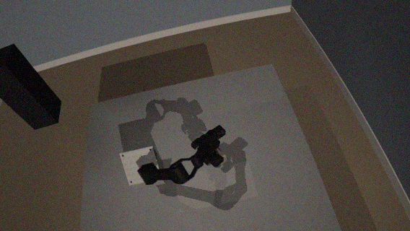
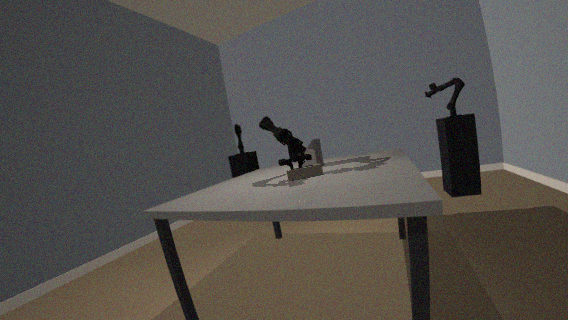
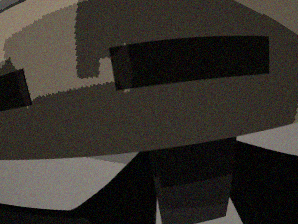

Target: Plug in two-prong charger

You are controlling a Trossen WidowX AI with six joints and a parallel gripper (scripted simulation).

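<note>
The two-prong charger is 1 cm to the left of my gripper tip, 1 cm ahead of it and 1 cm above it.
</note>
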